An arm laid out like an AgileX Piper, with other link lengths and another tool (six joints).
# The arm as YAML. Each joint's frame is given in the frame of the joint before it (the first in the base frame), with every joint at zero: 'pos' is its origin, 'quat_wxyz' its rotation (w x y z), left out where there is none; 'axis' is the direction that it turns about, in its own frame. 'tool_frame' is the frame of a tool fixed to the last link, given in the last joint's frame.
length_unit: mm
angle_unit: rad
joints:
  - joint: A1
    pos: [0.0, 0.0, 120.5]
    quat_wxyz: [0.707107, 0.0, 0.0, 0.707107]
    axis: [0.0, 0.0, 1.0]
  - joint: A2
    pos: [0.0, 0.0, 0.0]
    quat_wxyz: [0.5, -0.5, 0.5, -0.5]
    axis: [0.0, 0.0, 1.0]
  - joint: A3
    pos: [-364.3, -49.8, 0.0]
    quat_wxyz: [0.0, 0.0, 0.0, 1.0]
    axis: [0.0, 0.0, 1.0]
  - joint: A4
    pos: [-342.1, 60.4, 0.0]
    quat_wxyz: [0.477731, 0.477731, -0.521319, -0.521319]
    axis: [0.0, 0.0, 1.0]
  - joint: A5
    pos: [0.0, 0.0, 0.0]
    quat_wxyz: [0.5, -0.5, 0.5, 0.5]
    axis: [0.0, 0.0, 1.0]
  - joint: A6
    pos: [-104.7, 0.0, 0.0]
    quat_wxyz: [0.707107, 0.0, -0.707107, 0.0]
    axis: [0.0, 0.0, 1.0]
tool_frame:
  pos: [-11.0, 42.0, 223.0]
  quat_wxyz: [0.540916, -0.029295, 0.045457, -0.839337]
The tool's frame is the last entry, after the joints.
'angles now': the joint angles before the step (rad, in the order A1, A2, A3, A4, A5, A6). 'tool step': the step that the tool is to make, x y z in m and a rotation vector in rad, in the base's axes. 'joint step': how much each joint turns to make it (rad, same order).
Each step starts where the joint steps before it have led.
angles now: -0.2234, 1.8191, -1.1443, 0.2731, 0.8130, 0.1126
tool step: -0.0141, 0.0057, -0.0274, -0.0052, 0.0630, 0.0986
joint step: 0.0000, 0.0490, -0.0016, -0.0135, 0.0309, -0.0868
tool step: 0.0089, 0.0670, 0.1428, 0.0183, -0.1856, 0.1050
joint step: 0.0973, -0.2641, -0.0282, 0.0394, 0.1168, 0.0021
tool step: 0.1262, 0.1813, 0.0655, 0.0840, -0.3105, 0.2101
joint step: 0.2844, 0.1557, -0.2140, 0.1437, -0.2518, -0.0682
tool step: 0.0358, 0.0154, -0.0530, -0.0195, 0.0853, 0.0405
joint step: 0.0051, 0.1899, -0.1717, -0.0155, 0.0763, -0.0002
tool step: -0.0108, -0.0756, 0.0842, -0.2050, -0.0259, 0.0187
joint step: -0.0439, -0.0837, -0.1540, -0.2543, 0.2359, 0.0612
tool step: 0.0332, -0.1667, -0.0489, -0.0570, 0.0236, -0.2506
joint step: -0.2040, 0.0992, -0.0234, -0.0808, -0.0576, 0.0537
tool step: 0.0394, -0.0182, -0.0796, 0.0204, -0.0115, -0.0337
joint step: -0.0252, 0.1473, 0.0005, 0.0338, -0.1567, -0.0173
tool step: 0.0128, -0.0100, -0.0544, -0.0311, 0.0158, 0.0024
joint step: -0.0001, 0.0897, -0.0005, -0.0315, -0.0773, -0.0002
